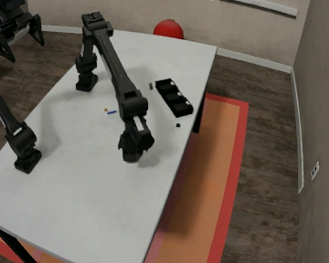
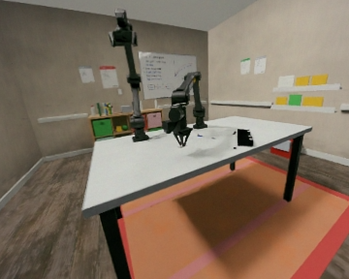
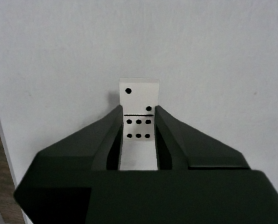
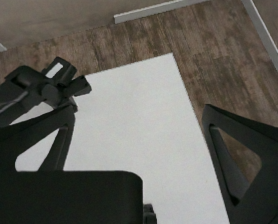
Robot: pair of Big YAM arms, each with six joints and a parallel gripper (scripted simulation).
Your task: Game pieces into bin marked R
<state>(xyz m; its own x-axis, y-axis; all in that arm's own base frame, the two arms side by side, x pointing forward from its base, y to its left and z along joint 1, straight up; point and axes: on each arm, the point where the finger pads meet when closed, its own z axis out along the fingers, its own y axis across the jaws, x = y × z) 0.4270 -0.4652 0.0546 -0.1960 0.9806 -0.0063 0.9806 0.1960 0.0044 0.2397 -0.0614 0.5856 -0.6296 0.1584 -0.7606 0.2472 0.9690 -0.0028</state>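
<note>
My left hand is 9 cm short of the black piece, 30 cm to the right of it and 6 cm above it. Also, from my left hand: blue piece 22 cm behind, 28 cm to the left, 6 cm below; yellow piece 25 cm behind, 29 cm to the left, 6 cm below; white domino 1 cm below.
</note>
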